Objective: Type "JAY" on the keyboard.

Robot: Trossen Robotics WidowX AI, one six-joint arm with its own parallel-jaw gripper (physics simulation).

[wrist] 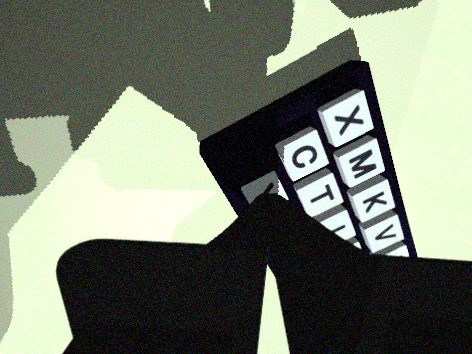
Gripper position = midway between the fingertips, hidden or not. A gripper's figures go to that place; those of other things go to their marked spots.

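My gripper (268, 204) is 0.11 m from the lens; a keyboard (244, 151) is 0.10 m from the lens.
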